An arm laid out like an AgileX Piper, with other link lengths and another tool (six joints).
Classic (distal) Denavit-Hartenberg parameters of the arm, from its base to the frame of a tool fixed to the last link. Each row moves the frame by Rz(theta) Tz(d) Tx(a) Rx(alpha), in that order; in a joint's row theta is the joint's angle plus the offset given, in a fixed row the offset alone. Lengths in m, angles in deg.
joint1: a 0, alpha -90, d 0.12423, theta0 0
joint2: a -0.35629, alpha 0, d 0, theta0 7.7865
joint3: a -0.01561, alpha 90, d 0, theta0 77.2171
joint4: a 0, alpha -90, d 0.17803, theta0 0
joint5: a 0, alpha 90, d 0, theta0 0
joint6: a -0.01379, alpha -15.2, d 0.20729, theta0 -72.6
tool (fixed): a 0, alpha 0, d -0.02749, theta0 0
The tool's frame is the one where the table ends.
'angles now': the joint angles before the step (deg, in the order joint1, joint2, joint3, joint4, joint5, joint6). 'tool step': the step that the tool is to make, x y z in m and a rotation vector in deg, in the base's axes. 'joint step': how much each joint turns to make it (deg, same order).
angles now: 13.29, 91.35, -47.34, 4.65, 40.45, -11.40
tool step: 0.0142, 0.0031, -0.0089, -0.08, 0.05, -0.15
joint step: 0.02, 3.02, -0.92, 0.05, -2.04, 0.01
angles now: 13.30, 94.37, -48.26, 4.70, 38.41, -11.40
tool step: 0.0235, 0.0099, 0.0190, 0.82, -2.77, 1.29
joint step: 0.65, 0.90, -7.70, 0.04, 3.94, -0.41
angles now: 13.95, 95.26, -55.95, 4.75, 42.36, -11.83
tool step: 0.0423, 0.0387, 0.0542, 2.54, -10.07, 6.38
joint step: 4.42, 1.03, -16.24, -0.01, 4.95, -1.69
